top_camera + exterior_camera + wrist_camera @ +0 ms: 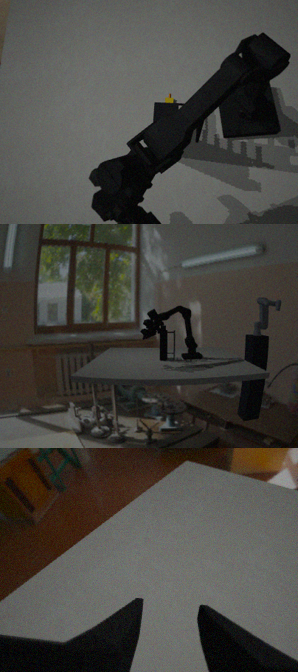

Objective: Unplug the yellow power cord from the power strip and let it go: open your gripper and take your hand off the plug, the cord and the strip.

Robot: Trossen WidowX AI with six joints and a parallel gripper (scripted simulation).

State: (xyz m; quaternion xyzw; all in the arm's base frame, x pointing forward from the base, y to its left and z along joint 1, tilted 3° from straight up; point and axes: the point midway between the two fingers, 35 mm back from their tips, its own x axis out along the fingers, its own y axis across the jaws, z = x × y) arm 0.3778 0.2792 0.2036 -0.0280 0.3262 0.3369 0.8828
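My gripper tip is 160 mm past the yellow plug, 300 mm to the left of it and 110 mm above it.
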